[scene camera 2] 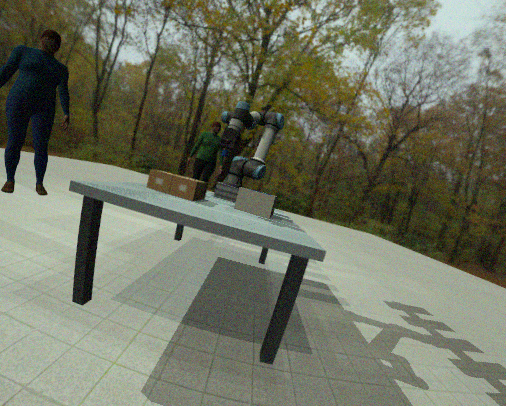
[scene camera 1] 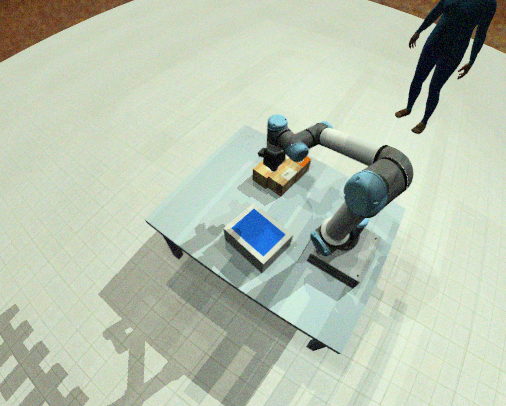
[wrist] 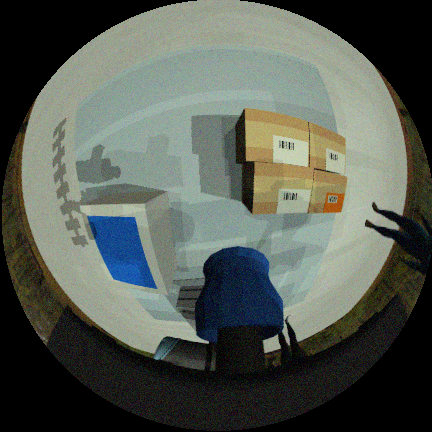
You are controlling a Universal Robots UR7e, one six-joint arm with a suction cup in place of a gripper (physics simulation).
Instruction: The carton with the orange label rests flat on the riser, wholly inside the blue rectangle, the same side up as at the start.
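Frame: origin at the arm's base, x ahead, y left, z up, level; centimetres.
Seen in the pictures: hand, its tool point: (scene camera 2: pixel 224 156) (wrist: pixel 235 272); arm's base, origin of its link: (scene camera 2: pixel 232 186).
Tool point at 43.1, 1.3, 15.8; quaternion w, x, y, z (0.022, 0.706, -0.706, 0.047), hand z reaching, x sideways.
Pixels of each thing's top centre, then the offset from my tool point to it, as dx, dy, dz.
- carton with the orange label, centre of its top: (wrist: pixel 330 193) (scene camera 1: pixel 298 160) +1.2, -26.2, -16.7
- grey riser, centre of its top: (wrist: pixel 119 255) (scene camera 1: pixel 258 231) (scene camera 2: pixel 260 192) -11.2, +23.6, -14.3
- blue rectangle, centre of its top: (wrist: pixel 119 255) (scene camera 1: pixel 258 231) -11.2, +23.6, -14.3
The carton with the orange label (scene camera 1: pixel 305 161) (wrist: pixel 327 192) sits flat on the table in a tight block of cartons, at the lower right corner of that block in the wrist view; I cannot make it out in scene camera 2. The grey riser (scene camera 1: pixel 245 253) (scene camera 2: pixel 254 202) (wrist: pixel 161 235) stands apart from the block, and its top bears the blue rectangle (scene camera 1: pixel 258 232) (wrist: pixel 120 245), with no carton on it. My suction gripper, a blue cup (scene camera 2: pixel 225 152) (wrist: pixel 239 290), is off and holds nothing. It hangs well above the table, apart from the cartons; its tip is hidden in scene camera 1.
Three plain-labelled cartons (wrist: pixel 275 135) (wrist: pixel 327 145) (wrist: pixel 280 186) make up the rest of the block, close against the orange-labelled one. The arm's base (scene camera 1: pixel 336 235) stands on the table (scene camera 1: pixel 195 205) (scene camera 2: pixel 120 197). A person in dark blue (scene camera 1: pixel 445 45) (scene camera 2: pixel 35 95) stands off the table.
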